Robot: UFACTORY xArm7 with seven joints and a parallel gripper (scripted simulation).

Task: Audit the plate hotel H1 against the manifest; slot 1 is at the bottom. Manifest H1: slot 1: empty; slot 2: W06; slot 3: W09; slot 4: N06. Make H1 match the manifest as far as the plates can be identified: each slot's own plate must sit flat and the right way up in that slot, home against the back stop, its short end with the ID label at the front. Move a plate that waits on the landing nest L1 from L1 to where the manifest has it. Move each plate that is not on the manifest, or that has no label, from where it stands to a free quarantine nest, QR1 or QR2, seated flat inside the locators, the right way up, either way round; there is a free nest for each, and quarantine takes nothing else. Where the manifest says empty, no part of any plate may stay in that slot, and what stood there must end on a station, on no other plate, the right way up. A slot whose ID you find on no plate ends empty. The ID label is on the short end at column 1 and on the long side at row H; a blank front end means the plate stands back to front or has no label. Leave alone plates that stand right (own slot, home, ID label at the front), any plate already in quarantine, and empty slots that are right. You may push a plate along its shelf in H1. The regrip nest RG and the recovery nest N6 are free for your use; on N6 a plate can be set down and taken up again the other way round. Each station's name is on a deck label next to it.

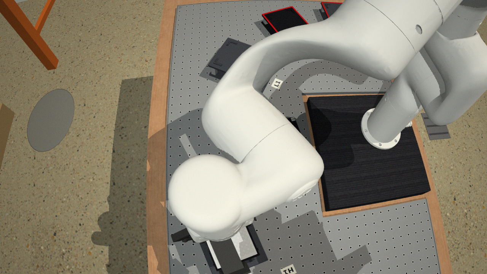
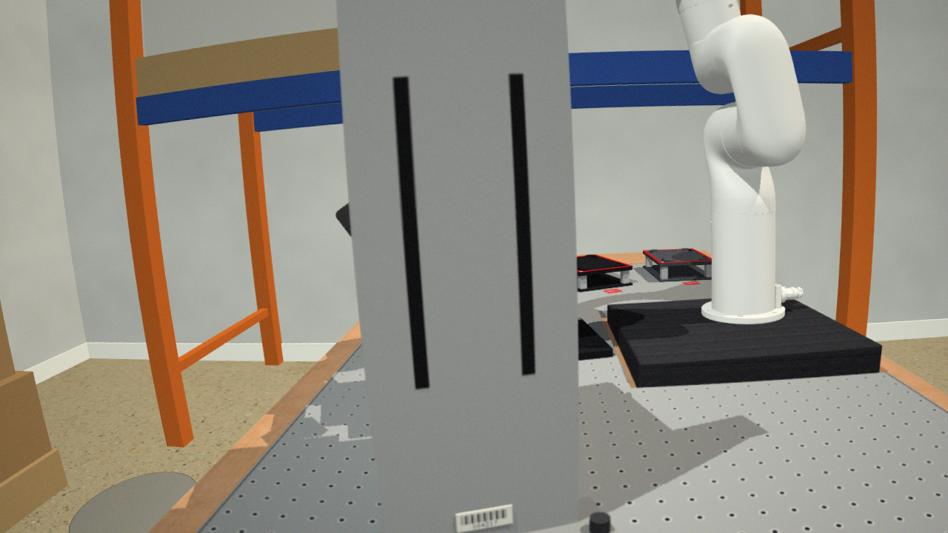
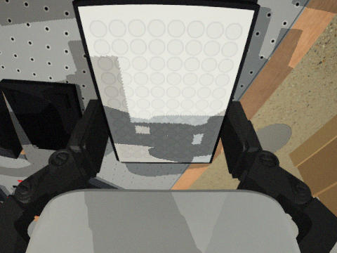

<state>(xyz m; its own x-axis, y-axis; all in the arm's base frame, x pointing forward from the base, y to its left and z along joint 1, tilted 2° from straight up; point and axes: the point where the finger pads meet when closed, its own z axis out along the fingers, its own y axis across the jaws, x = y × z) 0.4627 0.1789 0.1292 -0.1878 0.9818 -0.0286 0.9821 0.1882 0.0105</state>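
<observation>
Now: the regrip nest RG 90 mm below my hand and 10 mm to the left of it. The rest, counted from my hand: white well plate (10 mm to the left, 10 mm below); then H1 deck label (150 mm below, 120 mm to the left, 120 mm behind); then plate hotel H1 (270 mm to the left, 50 mm behind, 50 mm above).
</observation>
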